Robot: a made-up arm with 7 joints. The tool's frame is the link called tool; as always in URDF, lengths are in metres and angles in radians. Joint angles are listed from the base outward.
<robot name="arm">
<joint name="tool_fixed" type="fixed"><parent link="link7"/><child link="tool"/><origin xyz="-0.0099 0.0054 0.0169" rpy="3.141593 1.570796 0"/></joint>
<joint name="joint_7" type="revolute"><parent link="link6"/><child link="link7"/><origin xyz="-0.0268 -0.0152 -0.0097" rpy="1.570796 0 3.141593"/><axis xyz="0 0 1"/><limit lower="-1.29" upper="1.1"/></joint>
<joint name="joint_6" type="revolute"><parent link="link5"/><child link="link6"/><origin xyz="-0.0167 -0.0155 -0.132" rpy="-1.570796 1.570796 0"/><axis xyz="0 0 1"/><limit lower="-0.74" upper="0.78"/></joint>
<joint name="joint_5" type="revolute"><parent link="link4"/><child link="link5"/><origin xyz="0.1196 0.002 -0.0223" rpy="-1.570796 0 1.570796"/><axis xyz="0 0 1"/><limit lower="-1.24" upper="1.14"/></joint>
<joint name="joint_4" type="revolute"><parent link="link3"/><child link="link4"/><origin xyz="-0.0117 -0.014 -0.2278" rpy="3.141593 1.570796 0"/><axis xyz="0 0 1"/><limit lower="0.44" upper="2.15"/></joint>
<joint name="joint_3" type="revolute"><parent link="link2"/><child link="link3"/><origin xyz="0.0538 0.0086 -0.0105" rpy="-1.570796 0 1.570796"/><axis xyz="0 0 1"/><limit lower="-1.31" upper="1.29"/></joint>
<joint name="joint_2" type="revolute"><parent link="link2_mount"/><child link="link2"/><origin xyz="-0.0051 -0.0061 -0.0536" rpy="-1.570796 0 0"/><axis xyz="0 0 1"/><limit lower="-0.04" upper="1.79"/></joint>
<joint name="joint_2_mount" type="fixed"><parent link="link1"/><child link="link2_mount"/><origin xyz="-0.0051 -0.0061 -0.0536"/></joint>
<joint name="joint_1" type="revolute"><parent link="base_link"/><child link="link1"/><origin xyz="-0.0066 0.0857 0.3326" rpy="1.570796 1.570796 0"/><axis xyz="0 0 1"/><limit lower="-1.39" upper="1.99"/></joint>
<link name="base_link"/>
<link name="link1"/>
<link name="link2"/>
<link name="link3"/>
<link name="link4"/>
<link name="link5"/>
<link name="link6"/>
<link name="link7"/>
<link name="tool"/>
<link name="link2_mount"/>
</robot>
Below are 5 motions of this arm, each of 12 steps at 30 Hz.
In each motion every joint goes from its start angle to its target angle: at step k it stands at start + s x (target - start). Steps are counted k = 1, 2, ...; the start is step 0. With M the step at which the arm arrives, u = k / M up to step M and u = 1 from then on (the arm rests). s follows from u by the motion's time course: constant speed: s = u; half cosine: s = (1 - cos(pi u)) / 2; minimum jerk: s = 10 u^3 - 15 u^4 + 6 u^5.
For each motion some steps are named. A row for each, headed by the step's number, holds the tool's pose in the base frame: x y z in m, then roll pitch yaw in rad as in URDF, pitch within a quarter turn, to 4 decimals.
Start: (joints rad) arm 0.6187 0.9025 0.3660 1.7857 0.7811 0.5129 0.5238
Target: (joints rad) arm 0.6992 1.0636 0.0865 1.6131 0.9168 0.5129 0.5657
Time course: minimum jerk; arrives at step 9
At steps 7, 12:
7: 0.2297 0.4230 0.4038 -0.8769 -1.2497 -2.7307
12: 0.2317 0.4243 0.4033 -0.9072 -1.2666 -2.7045

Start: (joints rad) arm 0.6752 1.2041 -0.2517 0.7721 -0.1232 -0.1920 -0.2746
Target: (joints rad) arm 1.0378 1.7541 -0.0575 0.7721 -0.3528 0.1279 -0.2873
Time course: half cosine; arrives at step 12
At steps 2, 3, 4, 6, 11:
2: 0.2056 0.6212 0.2872 -1.0792 -0.3537 -1.1255
3: 0.1930 0.6293 0.3100 -1.0358 -0.3350 -1.0813
4: 0.1745 0.6382 0.3388 -0.9783 -0.3168 -1.0214
6: 0.1209 0.6521 0.4032 -0.8372 -0.3025 -0.8681
11: -0.0110 0.6477 0.4981 -0.5803 -0.3933 -0.5568

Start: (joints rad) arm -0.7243 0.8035 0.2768 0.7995 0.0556 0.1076 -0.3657
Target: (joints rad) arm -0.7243 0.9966 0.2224 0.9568 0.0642 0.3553 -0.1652
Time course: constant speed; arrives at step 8
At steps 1, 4, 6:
1: -0.0670 0.5567 0.0412 -2.0180 0.0234 -0.2900
4: -0.0365 0.5661 0.0578 -2.0572 0.0737 -0.3198
6: -0.0164 0.5703 0.0690 -2.0829 0.1081 -0.3378

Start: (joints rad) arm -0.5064 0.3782 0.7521 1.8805 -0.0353 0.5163 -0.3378
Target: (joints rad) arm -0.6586 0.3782 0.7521 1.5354 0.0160 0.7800 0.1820
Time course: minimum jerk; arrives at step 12
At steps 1, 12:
1: 0.0666 0.4291 0.1431 -1.6890 -0.8464 -0.3858
12: 0.0054 0.4624 0.0712 -2.6072 -0.3372 0.2318

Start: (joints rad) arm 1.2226 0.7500 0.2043 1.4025 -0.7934 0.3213 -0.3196
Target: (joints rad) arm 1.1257 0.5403 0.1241 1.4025 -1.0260 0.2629 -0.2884
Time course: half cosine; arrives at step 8
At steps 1, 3, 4, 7, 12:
1: 0.2506 0.4694 0.4634 -0.0744 -0.5585 -1.3978
3: 0.2709 0.4547 0.4507 -0.1397 -0.5170 -1.3762
4: 0.2844 0.4435 0.4414 -0.1829 -0.4862 -1.3649
7: 0.3135 0.4144 0.4181 -0.2779 -0.4080 -1.3500
12: 0.3157 0.4119 0.4162 -0.2852 -0.4014 -1.3495

